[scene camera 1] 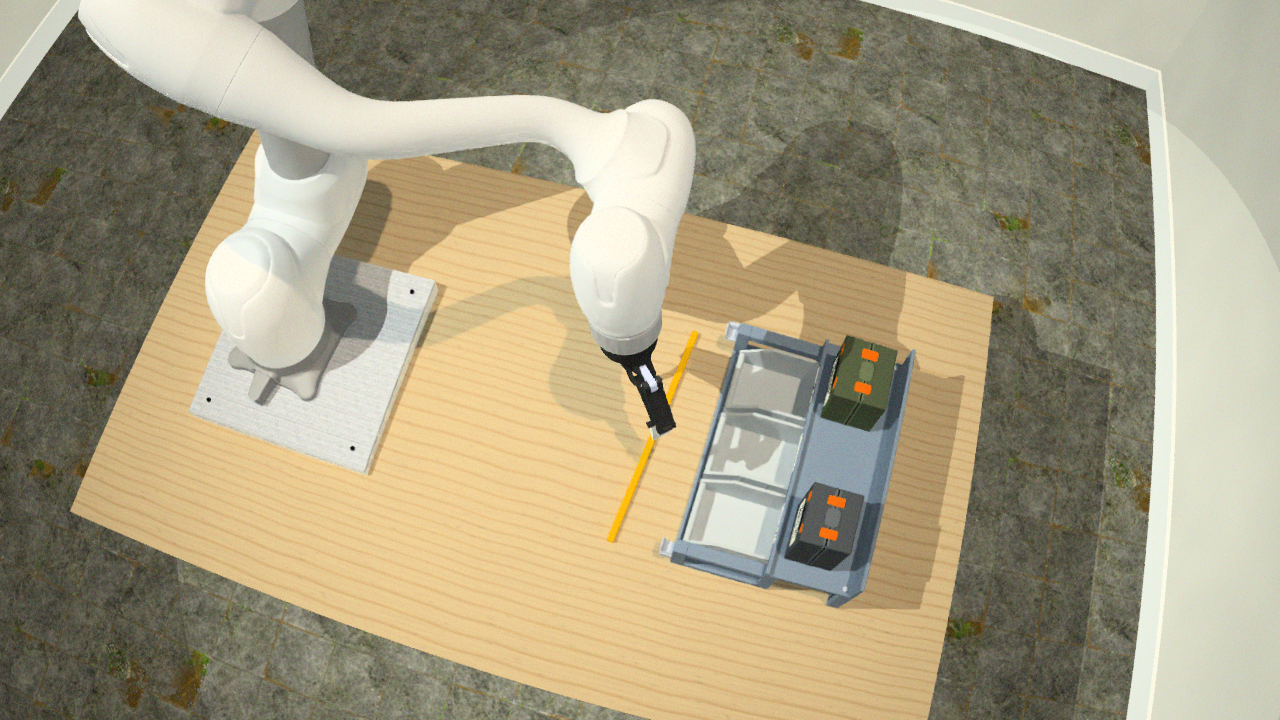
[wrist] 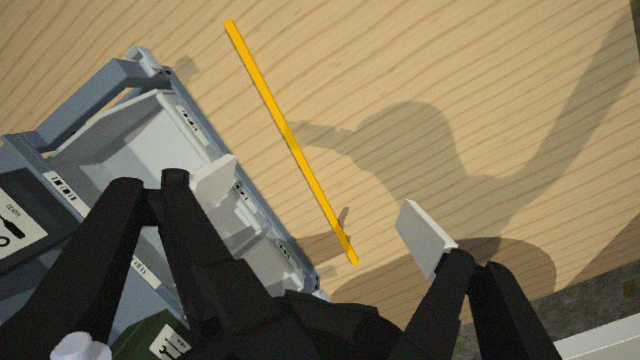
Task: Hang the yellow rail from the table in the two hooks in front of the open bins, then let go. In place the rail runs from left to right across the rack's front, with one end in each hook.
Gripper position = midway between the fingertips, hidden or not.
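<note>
The gripper (scene camera 1: 636, 392) is visible in scene camera 1, and the wrist view also shows the gripper (wrist: 319, 193). With it in the scene are a bin (scene camera 1: 770, 382), a bin (scene camera 1: 751, 448) and a bin (scene camera 1: 730, 516), as well as a dark grey case (scene camera 1: 826, 520). A yellow rail (wrist: 236, 37) can be seen too.
</note>
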